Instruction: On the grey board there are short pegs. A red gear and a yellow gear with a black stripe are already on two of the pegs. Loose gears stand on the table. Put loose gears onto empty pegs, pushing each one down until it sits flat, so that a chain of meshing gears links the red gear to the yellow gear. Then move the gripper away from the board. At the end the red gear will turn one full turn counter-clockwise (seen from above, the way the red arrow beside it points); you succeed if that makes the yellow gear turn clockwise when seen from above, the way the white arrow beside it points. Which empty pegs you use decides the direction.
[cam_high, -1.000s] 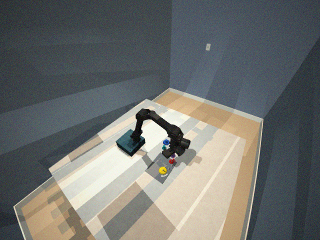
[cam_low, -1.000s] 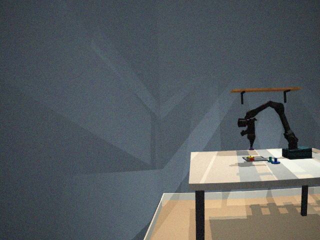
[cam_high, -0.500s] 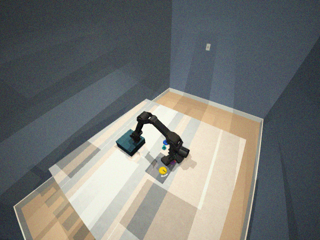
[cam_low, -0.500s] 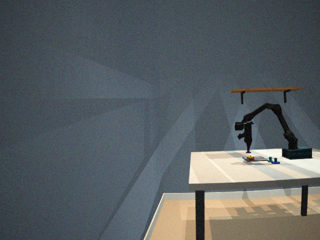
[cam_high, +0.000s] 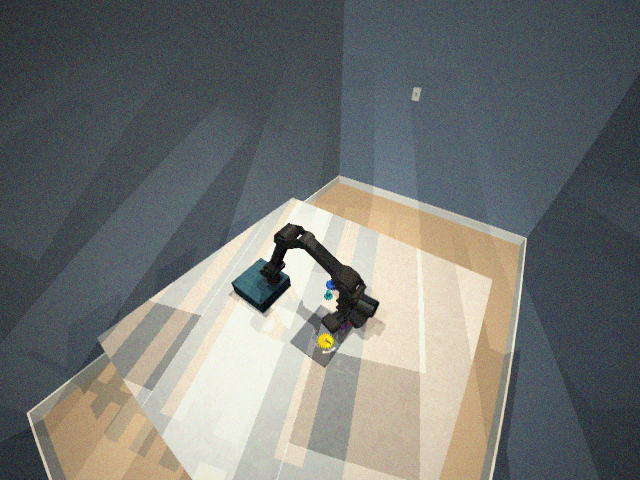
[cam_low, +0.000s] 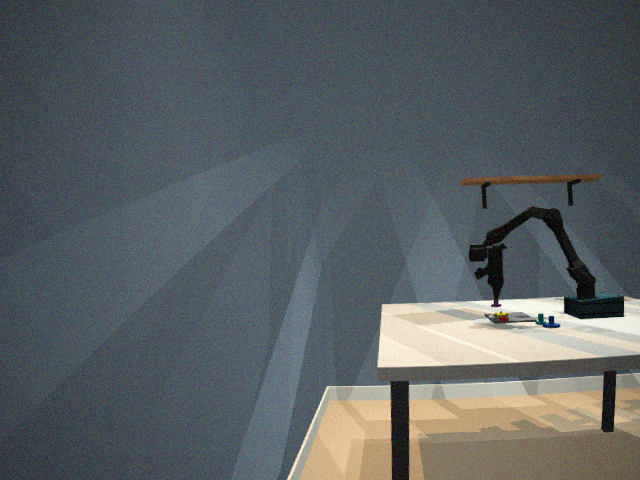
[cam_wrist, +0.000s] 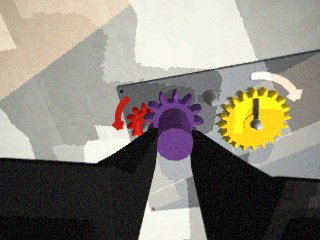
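Right now my gripper tip is 2 cm past the red gear, 3 cm to the right of it and 7 cm above it. Also, from my gripper tip: purple gear 1 cm below; then red arrow 1 cm behind, 5 cm to the left, 8 cm below; then yellow gear 4 cm behind, 7 cm to the right, 7 cm below.
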